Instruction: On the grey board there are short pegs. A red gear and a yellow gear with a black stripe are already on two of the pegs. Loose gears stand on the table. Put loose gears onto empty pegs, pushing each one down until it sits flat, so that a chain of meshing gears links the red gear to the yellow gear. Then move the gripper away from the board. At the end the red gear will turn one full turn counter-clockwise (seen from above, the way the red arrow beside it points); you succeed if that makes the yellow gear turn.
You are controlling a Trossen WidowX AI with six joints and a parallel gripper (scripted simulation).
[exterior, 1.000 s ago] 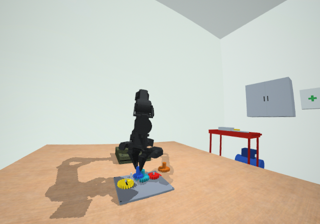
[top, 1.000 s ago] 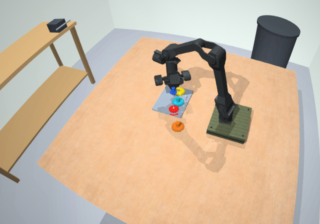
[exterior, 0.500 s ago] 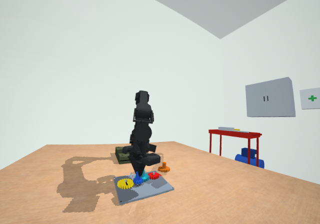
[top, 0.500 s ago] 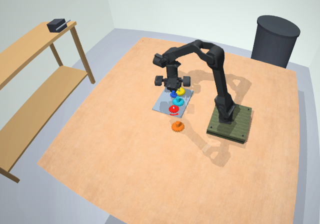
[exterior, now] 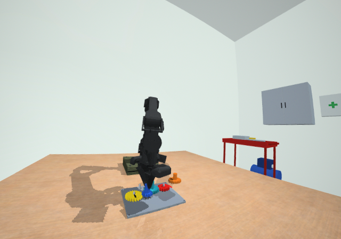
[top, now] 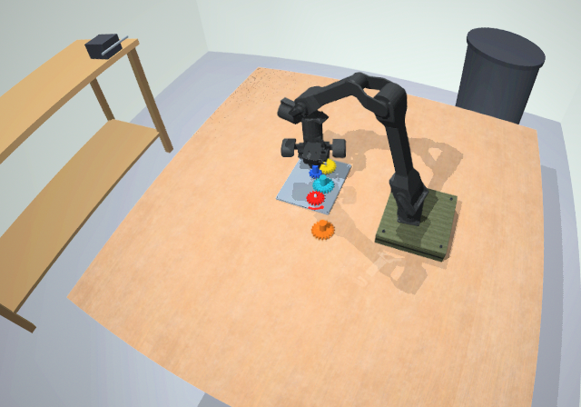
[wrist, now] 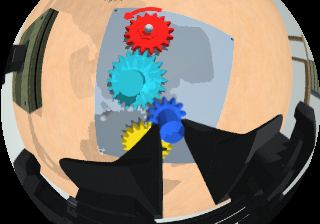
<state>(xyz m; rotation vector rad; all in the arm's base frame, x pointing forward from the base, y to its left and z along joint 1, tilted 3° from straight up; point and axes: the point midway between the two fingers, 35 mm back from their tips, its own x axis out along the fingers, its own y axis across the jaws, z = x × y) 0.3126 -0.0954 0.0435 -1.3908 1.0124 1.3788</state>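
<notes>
Right now my gripper tip is 10 mm above the blue gear. The rest, counted from my gripper tip: cyan gear 40 mm behind, 30 mm to the left, 20 mm below; then yellow gear 50 mm to the right, 30 mm below, 20 mm behind; then red gear 90 mm to the left, 30 mm below, 30 mm behind.
</notes>
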